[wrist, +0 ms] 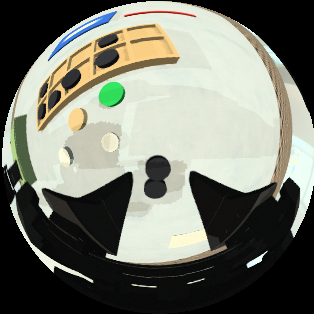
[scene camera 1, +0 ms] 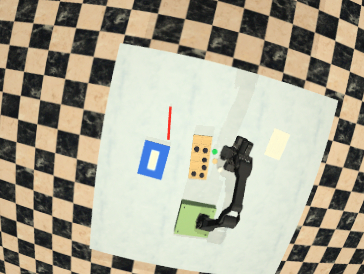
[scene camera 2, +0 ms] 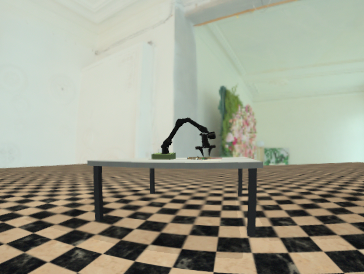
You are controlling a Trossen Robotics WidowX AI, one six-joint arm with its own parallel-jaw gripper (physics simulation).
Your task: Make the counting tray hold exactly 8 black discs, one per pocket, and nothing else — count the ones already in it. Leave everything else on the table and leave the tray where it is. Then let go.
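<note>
The tan counting tray (scene camera 1: 202,140) (wrist: 172,59) has two rows of pockets. Several black discs lie in it, one in each filled pocket; both pockets of the end column away from the robot's base are bare, and so is a pair of pockets in the row farther from the gripper. Two loose black discs, the larger-looking one (wrist: 158,168) and the other (wrist: 155,188), lie touching on the table beside the tray. My gripper (scene camera 1: 227,158) (scene camera 2: 205,153) (wrist: 160,175) is open and empty, low above the table, its fingers on either side of those two discs in the wrist view. The arm hides them in scene camera 1.
A green disc (scene camera 1: 214,151) (wrist: 111,94), a tan disc (scene camera 1: 215,161) (wrist: 77,119) and two white discs (wrist: 110,142) (wrist: 65,157) lie between tray and gripper. A blue frame (scene camera 1: 144,162), a red bar (scene camera 1: 169,122) and a cream card (scene camera 1: 277,144) lie farther out. The arm stands on a green base (scene camera 1: 187,215).
</note>
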